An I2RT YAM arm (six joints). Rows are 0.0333 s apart.
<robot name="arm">
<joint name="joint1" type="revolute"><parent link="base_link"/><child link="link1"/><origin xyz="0 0 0.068" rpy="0 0 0"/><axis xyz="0 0 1"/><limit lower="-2.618" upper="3.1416"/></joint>
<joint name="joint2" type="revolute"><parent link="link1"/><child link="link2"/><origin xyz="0.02 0.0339 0.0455" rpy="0 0 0"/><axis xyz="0 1 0"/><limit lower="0" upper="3.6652"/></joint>
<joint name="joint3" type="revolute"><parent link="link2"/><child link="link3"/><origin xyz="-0.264 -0.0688 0" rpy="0 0 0"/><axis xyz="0 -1 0"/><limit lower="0" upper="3.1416"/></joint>
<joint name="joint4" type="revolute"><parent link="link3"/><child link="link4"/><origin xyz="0.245 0.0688 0.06" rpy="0 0 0"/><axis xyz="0 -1 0"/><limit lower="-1.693" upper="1.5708"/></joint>
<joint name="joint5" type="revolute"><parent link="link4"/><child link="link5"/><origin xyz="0.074 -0.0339 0.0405" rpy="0 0 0"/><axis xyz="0 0 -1"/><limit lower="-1.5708" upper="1.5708"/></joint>
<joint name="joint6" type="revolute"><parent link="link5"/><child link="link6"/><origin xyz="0.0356 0 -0.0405" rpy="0 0 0"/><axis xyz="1 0 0"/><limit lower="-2.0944" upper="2.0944"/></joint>
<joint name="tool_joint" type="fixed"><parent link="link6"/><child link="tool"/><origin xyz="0 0 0" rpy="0 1.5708 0"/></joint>
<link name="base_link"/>
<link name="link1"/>
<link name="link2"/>
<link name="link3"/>
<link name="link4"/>
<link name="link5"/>
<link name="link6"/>
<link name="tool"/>
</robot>
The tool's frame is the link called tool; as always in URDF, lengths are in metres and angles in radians.
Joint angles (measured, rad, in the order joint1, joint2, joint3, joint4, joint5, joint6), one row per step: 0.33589, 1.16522, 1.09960, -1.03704, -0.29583, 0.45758; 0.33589, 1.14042, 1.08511, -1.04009, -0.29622, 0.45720; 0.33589, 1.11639, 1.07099, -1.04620, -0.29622, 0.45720; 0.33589, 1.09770, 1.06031, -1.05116, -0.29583, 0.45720; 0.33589, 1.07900, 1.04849, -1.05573, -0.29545, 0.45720; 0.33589, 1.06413, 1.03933, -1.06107, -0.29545, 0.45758; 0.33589, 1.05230, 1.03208, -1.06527, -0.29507, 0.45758; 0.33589, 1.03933, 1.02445, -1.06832, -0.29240, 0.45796; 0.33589, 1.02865, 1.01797, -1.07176, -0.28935, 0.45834; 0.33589, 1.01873, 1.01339, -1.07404, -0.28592, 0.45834
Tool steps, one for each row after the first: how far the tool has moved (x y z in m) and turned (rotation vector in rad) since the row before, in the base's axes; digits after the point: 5 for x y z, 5 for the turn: -0.00543, -0.00188, 0.00026, 0.00260, -0.00690, 0.00050; -0.00551, -0.00192, -0.00007, 0.00125, -0.00359, 0.00000; -0.00426, -0.00150, -0.00008, 0.00068, -0.00299, -0.00018; -0.00425, -0.00150, -0.00048, 0.00044, -0.00229, -0.00018; -0.00351, -0.00122, -0.00045, 0.00025, -0.00019, -0.00032; -0.00276, -0.00098, -0.00039, -0.00019, -0.00047, -0.00018; -0.00283, -0.00108, -0.00031, -0.00135, -0.00278, -0.00157; -0.00240, -0.00095, -0.00040, -0.00217, -0.00145, -0.00175; -0.00207, -0.00085, 0.00007, -0.00185, -0.00389, -0.00161
